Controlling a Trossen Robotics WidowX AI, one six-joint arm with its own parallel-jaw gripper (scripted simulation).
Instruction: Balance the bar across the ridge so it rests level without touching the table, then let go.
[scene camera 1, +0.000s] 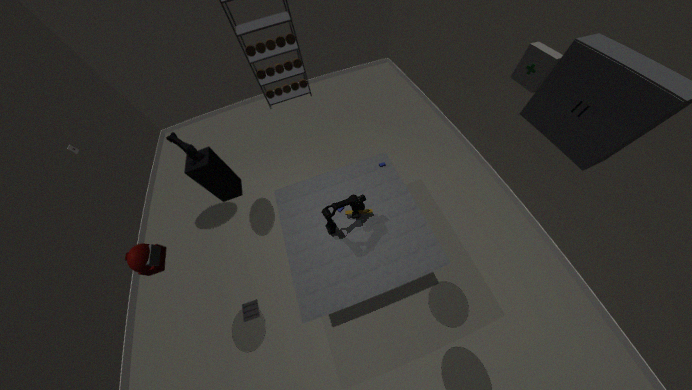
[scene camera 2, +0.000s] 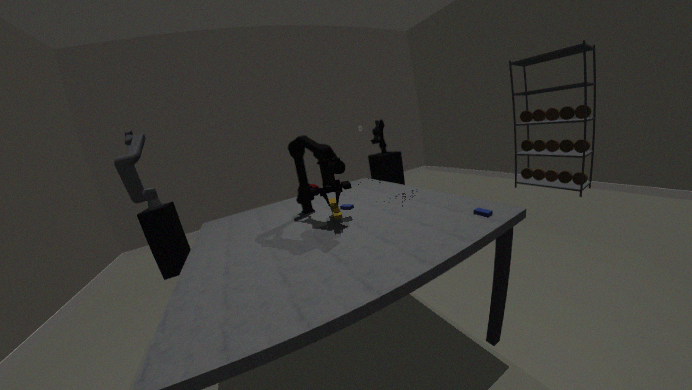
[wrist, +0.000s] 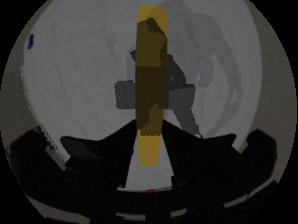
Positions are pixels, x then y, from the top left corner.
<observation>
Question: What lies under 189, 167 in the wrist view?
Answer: My gripper.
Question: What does my gripper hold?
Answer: A yellow bar.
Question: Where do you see a yellow bar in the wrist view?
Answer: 150, 72
</observation>
